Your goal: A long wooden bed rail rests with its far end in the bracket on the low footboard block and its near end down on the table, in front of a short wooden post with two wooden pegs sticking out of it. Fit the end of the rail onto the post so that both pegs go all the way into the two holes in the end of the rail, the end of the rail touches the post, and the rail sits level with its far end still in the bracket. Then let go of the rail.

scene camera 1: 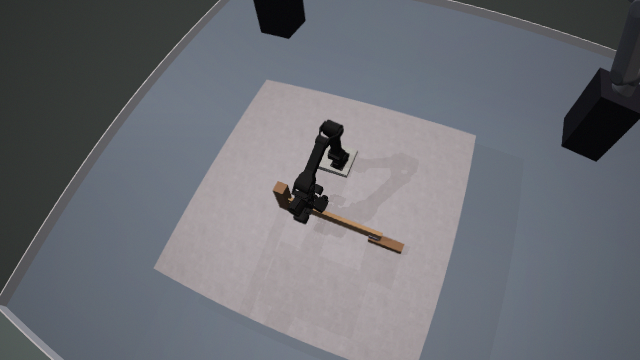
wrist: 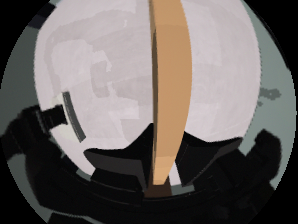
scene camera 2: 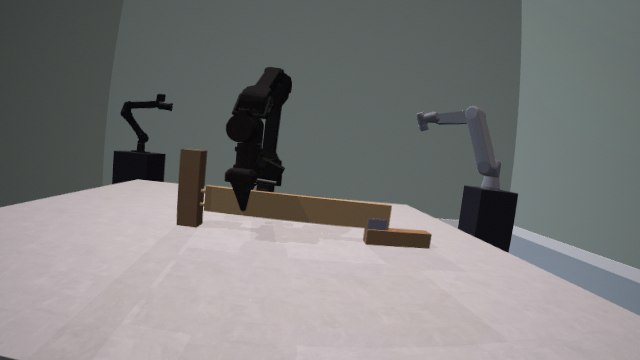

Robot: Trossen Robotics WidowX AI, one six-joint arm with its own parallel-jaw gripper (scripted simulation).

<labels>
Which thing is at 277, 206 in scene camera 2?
A wooden bed rail.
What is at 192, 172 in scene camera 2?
A wooden post.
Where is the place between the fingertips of the gripper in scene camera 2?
243, 210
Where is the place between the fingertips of the gripper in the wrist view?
159, 125
</labels>
